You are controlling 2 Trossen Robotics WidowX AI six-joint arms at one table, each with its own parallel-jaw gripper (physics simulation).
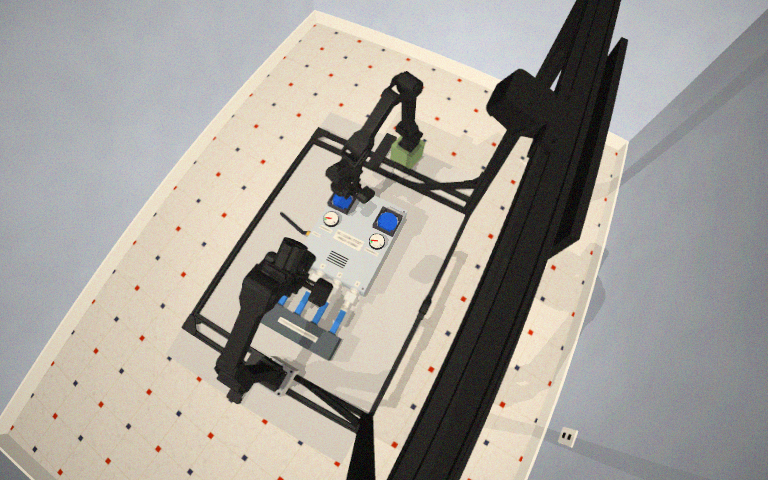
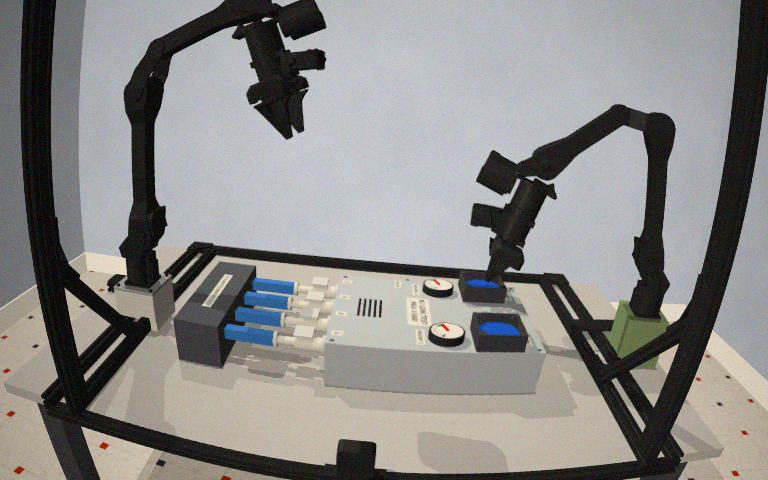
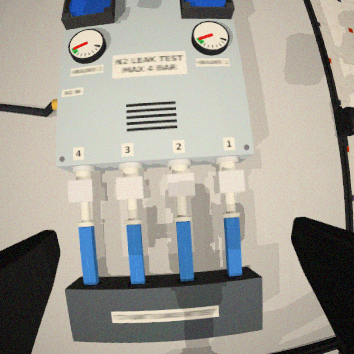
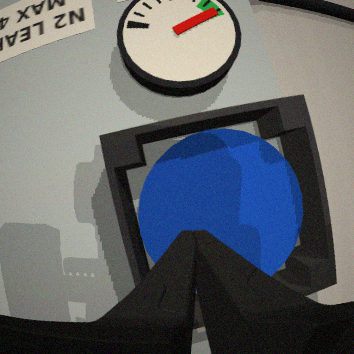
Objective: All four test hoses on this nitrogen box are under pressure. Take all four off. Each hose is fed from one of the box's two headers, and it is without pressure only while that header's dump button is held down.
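Frame: origin at the left arm's base, x left, y back, z up, level; centimetres.
Where they show: left gripper, fingertip midpoint: [image 1: 307,274] [image 2: 295,135] [image 3: 176,238]; right gripper, fingertip midpoint: [image 1: 346,198] [image 2: 486,280] [image 4: 192,241]; left arm's base at its link origin: [image 1: 274,376] [image 2: 142,280]; right arm's base at its link origin: [image 1: 408,143] [image 2: 644,311].
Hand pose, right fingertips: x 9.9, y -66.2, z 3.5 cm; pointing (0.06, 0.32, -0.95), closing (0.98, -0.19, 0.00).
Observation:
Each offset is from my right fingertips to the top centre of the thing. "spot": to the spot under its first point.
The grey nitrogen box [image 1: 354,259] [image 2: 430,362] [image 3: 151,91] lies flat. Four blue hoses @[spot: dx -5.1, dy +40.1, dz -5.0 cm] [image 3: 135,253] [image 2: 260,307] [image 1: 320,314] run from its ports 1 to 4 into a dark block [image 3: 165,309] [image 2: 206,324]. My right gripper [image 2: 495,275] [image 4: 192,241] [image 1: 346,192] is shut and empty, with its tips on the far blue dump button @[dx +1.6, dy +0.4, dz -1.8 cm] [image 4: 218,189] [image 2: 477,284]. The gauge @[spot: dx +1.4, dy +8.2, dz -1.9 cm] [image 4: 179,42] [image 3: 87,46] beside that button points into the green. My left gripper [image 2: 287,126] [image 3: 176,238] is open and empty, high above the hoses. The other dump button @[dx -17.4, dy +0.1, dz -1.8 cm] [image 2: 498,329] [image 1: 387,221] is untouched.
A black frame rail @[spot: dx +31.3, dy +10.3, dz -9.3 cm] [image 1: 263,190] [image 2: 382,264] rings the work area. A green block [image 1: 407,151] stands under the right arm's base. A black feed hose @[spot: dx +15.4, dy +15.3, dz -10.1 cm] [image 1: 294,224] [image 3: 21,109] enters the box's side. A tall black gantry [image 1: 525,238] crosses the scene.

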